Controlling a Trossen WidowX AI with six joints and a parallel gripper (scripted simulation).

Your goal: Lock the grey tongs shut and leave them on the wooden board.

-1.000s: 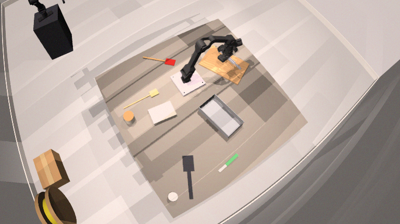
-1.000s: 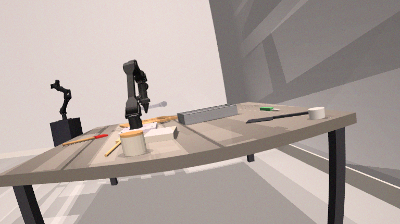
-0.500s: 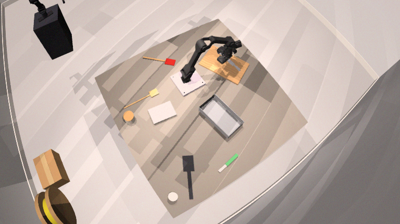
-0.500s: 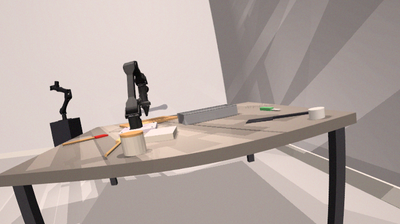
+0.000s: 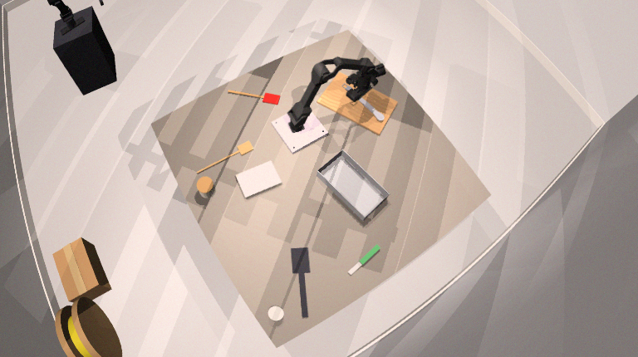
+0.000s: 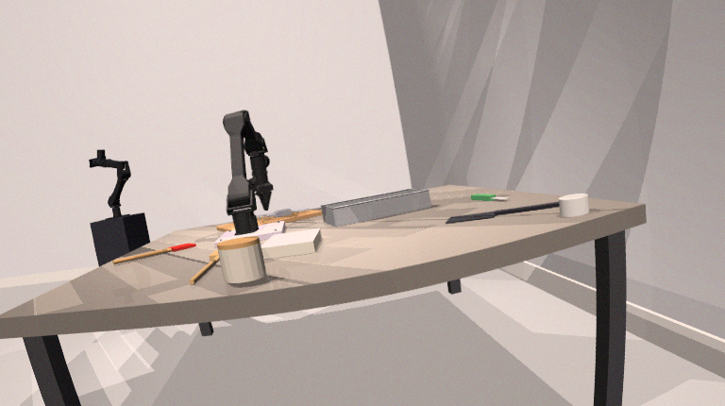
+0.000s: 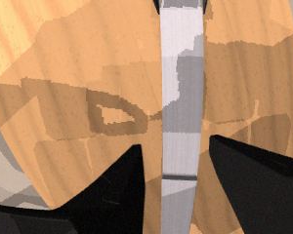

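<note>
Right now the wooden board is 40 mm below my gripper tip. The rest, counted from my gripper tip: white slab 220 mm ahead, 630 mm to the right, 40 mm below; then grey roasting tin 410 mm ahead, 250 mm to the right, 20 mm below; then red spatula 230 mm behind, 470 mm to the right, 40 mm below.
</note>
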